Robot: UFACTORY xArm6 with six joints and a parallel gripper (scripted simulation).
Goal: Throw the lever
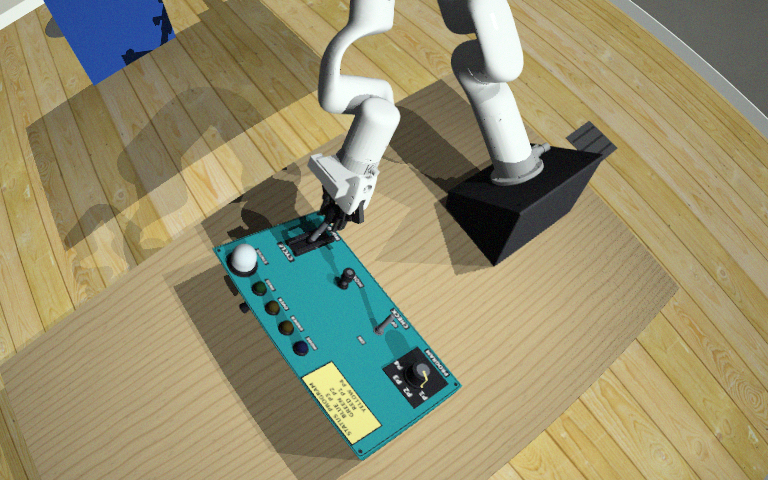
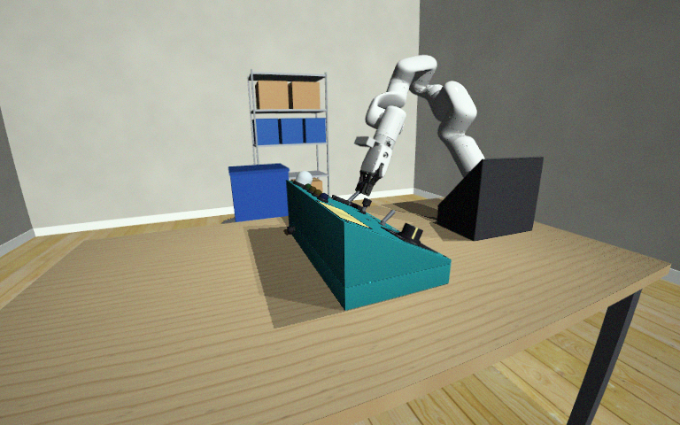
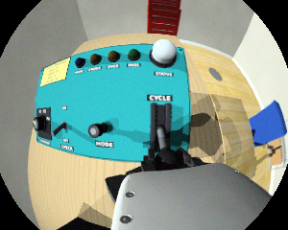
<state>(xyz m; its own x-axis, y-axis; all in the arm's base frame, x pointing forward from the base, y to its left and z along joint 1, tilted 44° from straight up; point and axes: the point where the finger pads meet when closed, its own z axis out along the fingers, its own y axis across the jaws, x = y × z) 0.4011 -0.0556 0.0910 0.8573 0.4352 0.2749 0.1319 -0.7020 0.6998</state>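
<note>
The lever is 3 cm ahead of my hand and 2 cm below it. Round my hand: grey toggle (2 cm ahead, 24 cm to the left, 3 cm below); teal console (6 cm ahead, 20 cm to the left, 5 cm below); rotary selector (1 cm ahead, 38 cm to the left, 3 cm below).
</note>
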